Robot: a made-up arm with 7 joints.
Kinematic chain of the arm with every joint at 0, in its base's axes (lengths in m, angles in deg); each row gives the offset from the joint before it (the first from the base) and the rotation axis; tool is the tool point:
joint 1: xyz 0 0 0.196 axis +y
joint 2: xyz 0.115 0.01 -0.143 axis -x
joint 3: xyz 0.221 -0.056 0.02 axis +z
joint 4: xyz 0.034 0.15 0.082 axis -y
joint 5: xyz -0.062 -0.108 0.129 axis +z
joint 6: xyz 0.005 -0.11 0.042 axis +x
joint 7: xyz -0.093 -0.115 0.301 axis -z
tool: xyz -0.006 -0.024 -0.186
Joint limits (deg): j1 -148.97..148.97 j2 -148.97..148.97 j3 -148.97..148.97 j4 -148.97..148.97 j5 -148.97..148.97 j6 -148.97..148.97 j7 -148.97..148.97
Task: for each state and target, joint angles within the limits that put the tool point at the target. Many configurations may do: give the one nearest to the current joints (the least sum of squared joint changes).
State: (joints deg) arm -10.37 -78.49 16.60 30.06 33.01 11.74 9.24
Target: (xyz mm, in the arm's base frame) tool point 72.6 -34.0 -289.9
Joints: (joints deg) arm 4.17 -105.25 4.94 56.41 5.83 13.00 11.49
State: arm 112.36 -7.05 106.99 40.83 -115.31 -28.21 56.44
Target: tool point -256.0 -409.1 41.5
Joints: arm 98.52 -18.26 99.37 67.47 -108.47 -23.82 58.59
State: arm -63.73 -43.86 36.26 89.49 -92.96 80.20 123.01
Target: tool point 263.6 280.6 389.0
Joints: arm -65.04 -58.24 29.62 119.20 -98.57 56.18 116.80
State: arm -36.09 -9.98 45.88 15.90 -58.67 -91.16 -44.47
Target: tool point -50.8 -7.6 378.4
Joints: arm -46.00 8.15 29.15 33.96 -57.77 -92.74 -41.98
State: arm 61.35 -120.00 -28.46 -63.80 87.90 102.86 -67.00
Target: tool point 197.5 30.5 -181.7
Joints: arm 37.62 -117.51 -16.16 -85.31 109.66 117.42 -65.56
